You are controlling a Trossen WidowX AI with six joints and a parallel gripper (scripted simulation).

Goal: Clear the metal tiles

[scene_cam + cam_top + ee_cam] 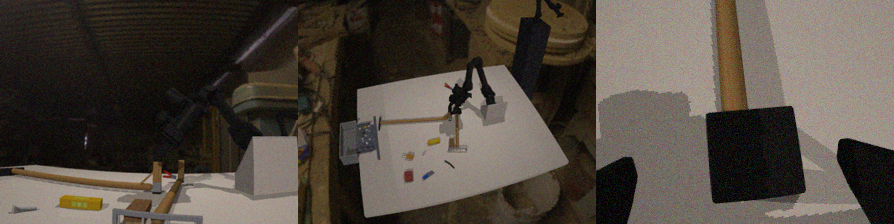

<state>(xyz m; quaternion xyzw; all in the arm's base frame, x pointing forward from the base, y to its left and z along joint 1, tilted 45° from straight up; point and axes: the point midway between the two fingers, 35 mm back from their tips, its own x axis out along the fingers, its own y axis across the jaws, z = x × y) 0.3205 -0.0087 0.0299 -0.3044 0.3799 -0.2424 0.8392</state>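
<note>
The long wooden scraper lies 6 cm behind my gripper tip, 2 cm to the left of it and 5 cm below it. Round my gripper tip: yellow block (18 cm ahead, 20 cm to the left, 10 cm below); then brown block (5 cm ahead, 25 cm to the left, 10 cm below); then long scraper (27 cm ahead, 5 cm to the right, 5 cm below).
</note>
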